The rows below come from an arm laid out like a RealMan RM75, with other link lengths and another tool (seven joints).
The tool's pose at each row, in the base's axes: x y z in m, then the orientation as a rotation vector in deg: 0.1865 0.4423 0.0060 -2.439 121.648 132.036; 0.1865 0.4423 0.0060 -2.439 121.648 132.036; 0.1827 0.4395 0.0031 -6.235 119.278 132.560; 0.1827 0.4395 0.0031 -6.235 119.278 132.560; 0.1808 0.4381 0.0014 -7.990 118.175 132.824; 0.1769 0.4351 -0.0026 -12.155 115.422 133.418
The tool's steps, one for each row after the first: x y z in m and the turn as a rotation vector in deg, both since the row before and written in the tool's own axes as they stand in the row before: 0.0000 0.0000 0.0000 0.000 0.000 0.000; 0.0039 -0.0026 -0.0030 -1.342 1.028 -2.490; 0.0000 0.0000 0.0000 0.000 0.000 0.000; 0.0021 -0.0014 -0.0015 -0.640 0.513 -1.123; 0.0043 -0.0033 -0.0033 -1.584 1.223 -2.699
